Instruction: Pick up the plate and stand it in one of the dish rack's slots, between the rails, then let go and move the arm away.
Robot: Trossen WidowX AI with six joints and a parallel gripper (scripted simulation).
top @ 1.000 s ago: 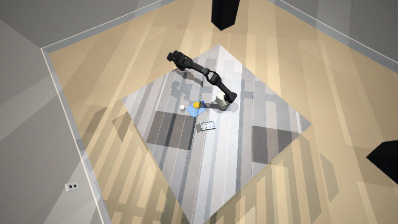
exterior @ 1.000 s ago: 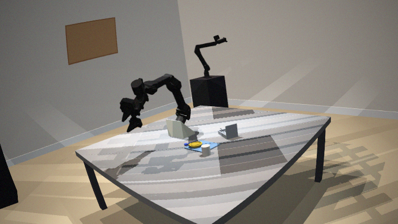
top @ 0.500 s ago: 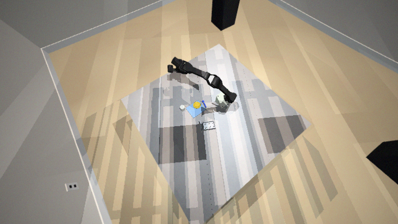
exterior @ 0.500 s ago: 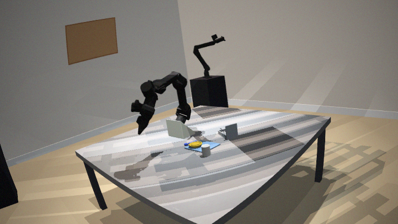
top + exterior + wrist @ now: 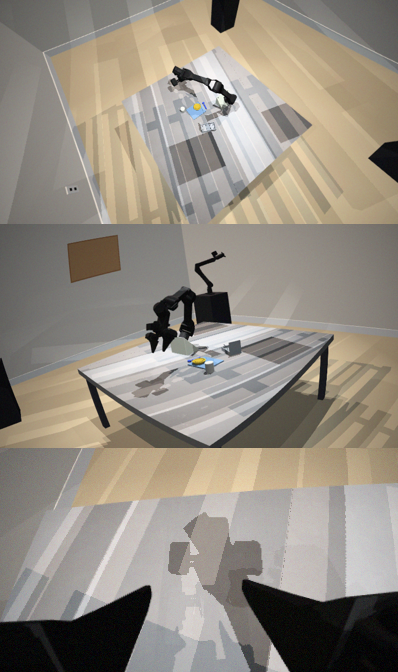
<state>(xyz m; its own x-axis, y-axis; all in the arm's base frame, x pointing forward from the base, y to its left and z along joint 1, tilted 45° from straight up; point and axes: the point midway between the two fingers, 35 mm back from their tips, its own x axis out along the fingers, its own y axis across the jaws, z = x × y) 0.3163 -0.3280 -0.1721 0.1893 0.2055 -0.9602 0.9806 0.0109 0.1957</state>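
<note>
My gripper tip is now 4 cm past the yellow plate, 27 cm to the right of it and 14 cm above it. From my gripper tip the other things lie so: light blue flat sheet: 1 cm behind, 29 cm to the left, 16 cm below; then blue pen: 11 cm behind, 28 cm to the left, 16 cm below; then white cup: 10 cm ahead, 22 cm to the left, 13 cm below.
</note>
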